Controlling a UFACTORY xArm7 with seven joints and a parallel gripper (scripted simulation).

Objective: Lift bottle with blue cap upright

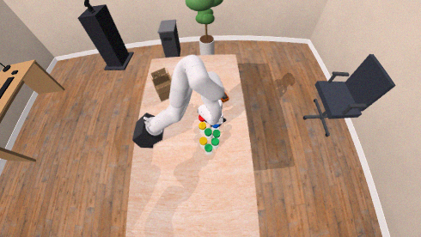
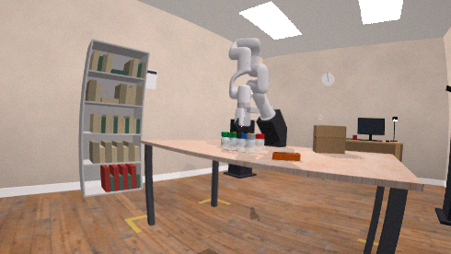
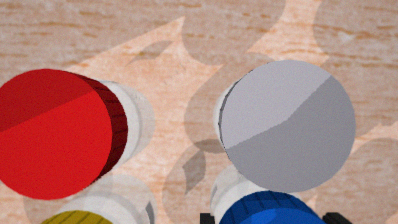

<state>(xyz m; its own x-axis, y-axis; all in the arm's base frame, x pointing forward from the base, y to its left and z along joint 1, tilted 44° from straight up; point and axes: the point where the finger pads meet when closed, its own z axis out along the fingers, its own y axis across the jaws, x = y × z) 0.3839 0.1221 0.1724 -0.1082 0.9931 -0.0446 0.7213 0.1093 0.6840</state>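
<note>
My gripper is now 5 cm above the blue-capped bottle. From my hand the other things lie so: red-capped bottle 10 cm behind, 4 cm to the left, 5 cm below; then grey-capped bottle 1 cm behind, 6 cm to the left, 5 cm below.
</note>
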